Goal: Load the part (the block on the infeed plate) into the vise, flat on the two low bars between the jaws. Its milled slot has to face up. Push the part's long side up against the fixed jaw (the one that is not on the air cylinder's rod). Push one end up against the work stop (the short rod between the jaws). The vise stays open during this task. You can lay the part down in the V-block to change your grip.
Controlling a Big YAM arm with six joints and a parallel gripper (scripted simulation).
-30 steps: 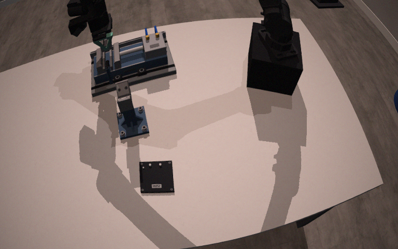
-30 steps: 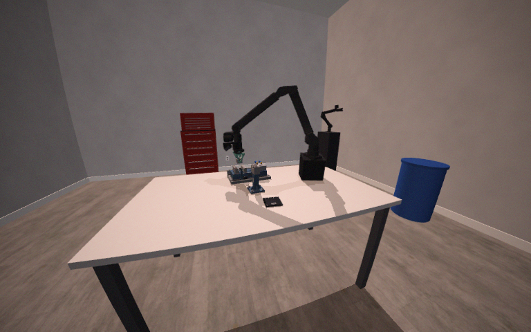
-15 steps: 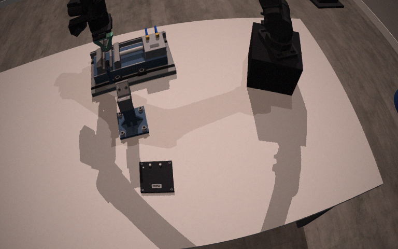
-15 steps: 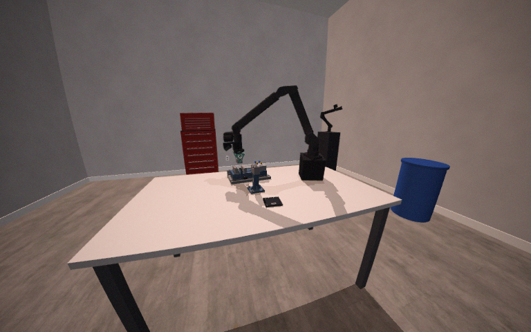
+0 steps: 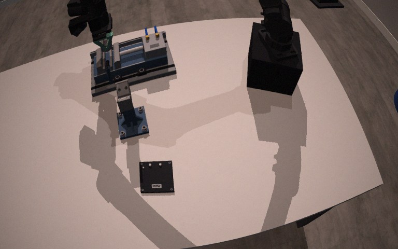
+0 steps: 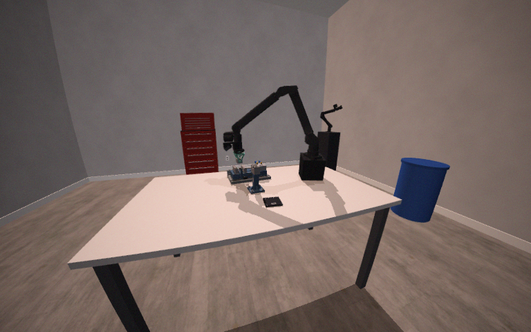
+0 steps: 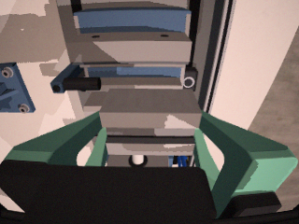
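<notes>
Right now the part is 1 cm above my hand. From my hand the other things lie so: fixed jaw: 6 cm below, 4 cm ahead, 2 cm to the left; moving jaw: 6 cm below, 3 cm behind, 2 cm to the left; dark short rod: 6 cm to the left, 5 cm below, 1 cm ahead.
</notes>
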